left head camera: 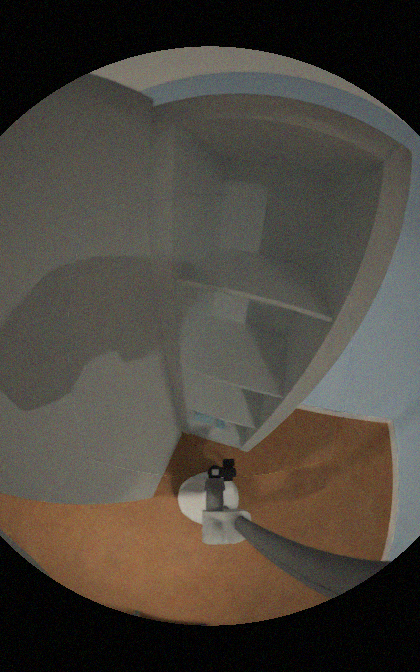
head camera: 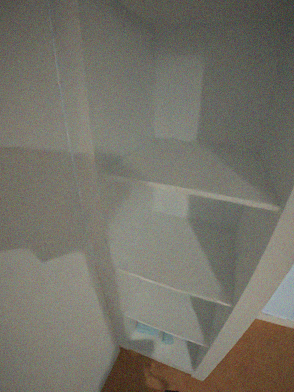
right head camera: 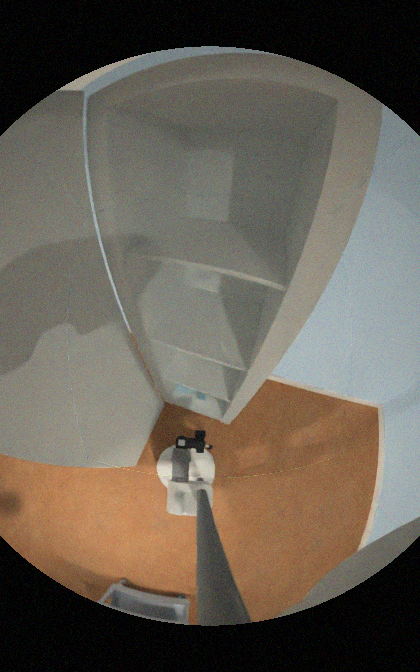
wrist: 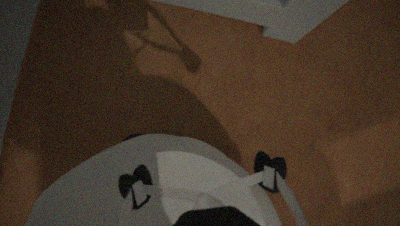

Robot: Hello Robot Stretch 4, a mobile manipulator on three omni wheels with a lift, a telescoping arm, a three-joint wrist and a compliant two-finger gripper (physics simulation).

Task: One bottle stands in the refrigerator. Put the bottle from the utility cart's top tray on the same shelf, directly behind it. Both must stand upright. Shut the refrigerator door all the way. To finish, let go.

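Places are measured from the robot's base along level axes (x ahead, y left, z up), in metres.
Where they show: gripper, fingertip midpoint: (wrist: 202, 172).
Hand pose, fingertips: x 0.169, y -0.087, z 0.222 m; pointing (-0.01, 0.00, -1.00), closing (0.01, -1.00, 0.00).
After its pixels a point has its place.
The refrigerator (head camera: 255, 300) @(x 0.393, y -0.298, z 0.990 m) (left head camera: 370, 265) @(x 0.399, y -0.282, z 1.479 m) (right head camera: 322, 250) is open; its door (head camera: 40, 310) @(x 0.300, y 0.294, z 1.042 m) (left head camera: 75, 450) @(x 0.115, y 0.354, z 1.133 m) (right head camera: 65, 400) stands swung out on the left. Low in it, under the lowest visible shelf, are two light blue bottles: the left bottle (head camera: 147, 328) @(x 0.634, y 0.042, z 0.165 m) (left head camera: 202, 416) @(x 0.639, y 0.053, z 0.167 m) (right head camera: 186, 389) looks wide and low, as if on its side; the right bottle (head camera: 168, 338) @(x 0.577, y -0.097, z 0.168 m) (left head camera: 219, 424) @(x 0.574, y -0.079, z 0.167 m) (right head camera: 201, 395) is close beside it, partly hidden, its pose unclear. My gripper (wrist: 202, 172) @(x 0.169, y -0.087, z 0.222 m) is open and empty, outside the refrigerator, above my base. No bottle shows on the cart.
The grey utility cart (right head camera: 152, 596) shows partly at the bottom of the right head view. My round white base (left head camera: 190, 497) @(x 0.003, y 0.117, z 0.187 m) (right head camera: 167, 467) is close in front of the refrigerator, near the door's lower edge. A blue wall (left head camera: 380, 350) @(x 0.689, y -1.200, z 0.917 m) (right head camera: 345, 320) stands to the right.
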